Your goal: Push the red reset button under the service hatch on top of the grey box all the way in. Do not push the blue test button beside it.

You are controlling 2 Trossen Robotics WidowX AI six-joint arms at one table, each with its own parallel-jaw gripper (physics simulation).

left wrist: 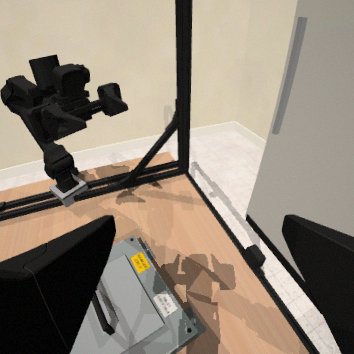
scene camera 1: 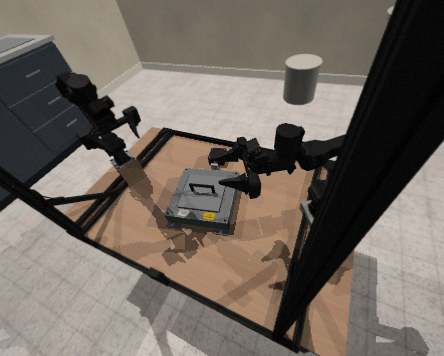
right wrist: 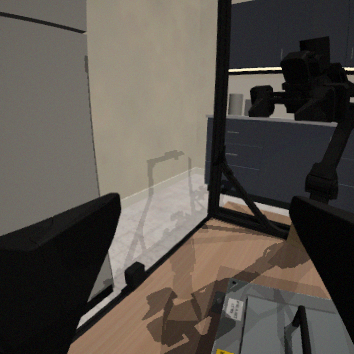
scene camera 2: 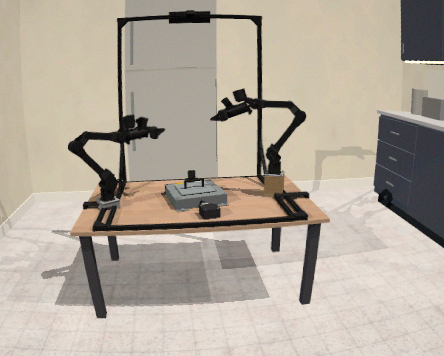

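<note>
The grey box stands on the table. Its service hatch lies flat and closed on top, with a black handle standing up from it. The red reset button and blue test button do not show; the closed hatch hides what is under it. My left gripper is open and empty, high above the table, apart from the box. My right gripper is open and empty, also raised and clear of the box.
A black frame edges the wooden table. Its upright post rises at a corner. A small black block sits at the near edge in scene camera 2. Yellow and white labels mark the box.
</note>
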